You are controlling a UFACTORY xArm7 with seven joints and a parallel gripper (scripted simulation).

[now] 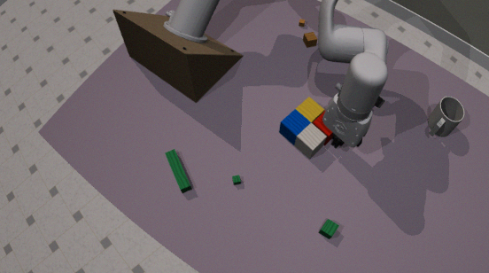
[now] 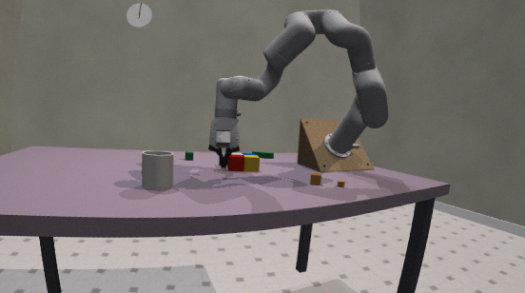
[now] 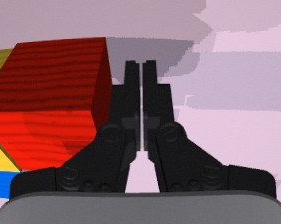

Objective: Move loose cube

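The red cube lies 4 cm behind my hand. Also, from my hand: green bar (23 cm behind, 31 cm to the right, 1 cm below); white cube (5 cm behind, 5 cm to the right).
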